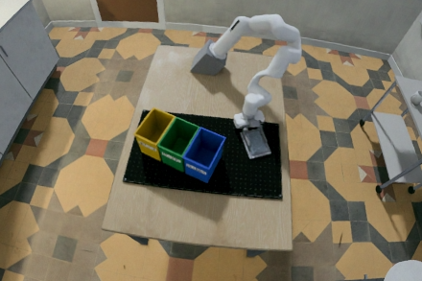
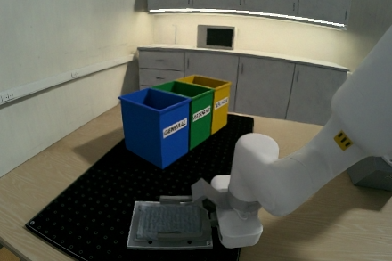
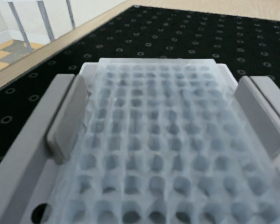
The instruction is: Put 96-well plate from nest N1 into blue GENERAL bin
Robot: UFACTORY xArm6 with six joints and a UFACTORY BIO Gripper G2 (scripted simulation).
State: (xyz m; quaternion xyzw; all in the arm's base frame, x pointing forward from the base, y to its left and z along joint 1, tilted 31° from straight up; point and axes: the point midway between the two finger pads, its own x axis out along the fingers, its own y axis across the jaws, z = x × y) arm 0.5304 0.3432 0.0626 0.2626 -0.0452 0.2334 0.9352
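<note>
The grey plate nest N1 lies 20 mm below my hand. Also, from my hand: green bin (160 mm ahead, 370 mm to the right, 60 mm above); clear 96-well plate (10 mm below); blue general bin (180 mm ahead, 240 mm to the right, 60 mm above).
</note>
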